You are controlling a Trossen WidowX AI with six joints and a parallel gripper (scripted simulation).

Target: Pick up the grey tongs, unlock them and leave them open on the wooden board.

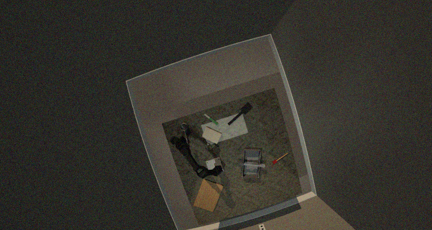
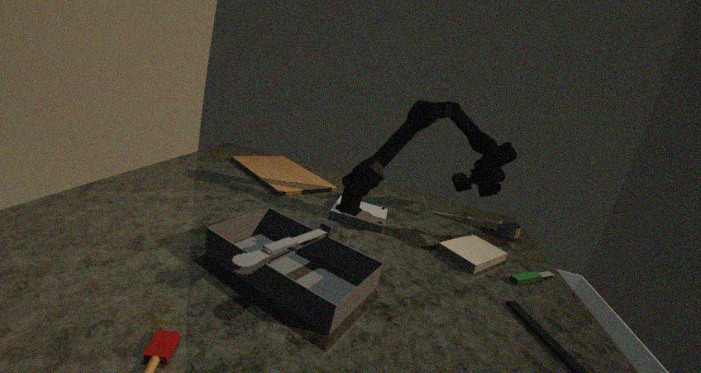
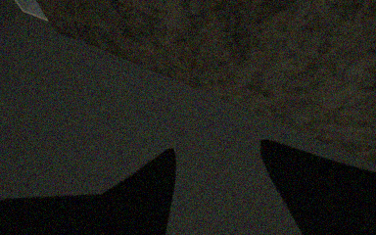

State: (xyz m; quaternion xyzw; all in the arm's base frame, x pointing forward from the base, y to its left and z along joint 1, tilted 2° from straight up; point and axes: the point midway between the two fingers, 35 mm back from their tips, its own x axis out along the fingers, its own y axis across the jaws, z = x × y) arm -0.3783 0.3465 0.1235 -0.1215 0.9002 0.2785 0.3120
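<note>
My gripper tip is now 77 cm short of the roasting tin, 34 cm to the left of it and 8 cm above it. The rest, counted from my gripper tip: green-handled tool (40 cm ahead, 20 cm to the left, 10 cm below); block (39 cm ahead, 2 cm to the left, 9 cm below); wooden board (25 cm ahead, 67 cm to the right, 10 cm below).
</note>
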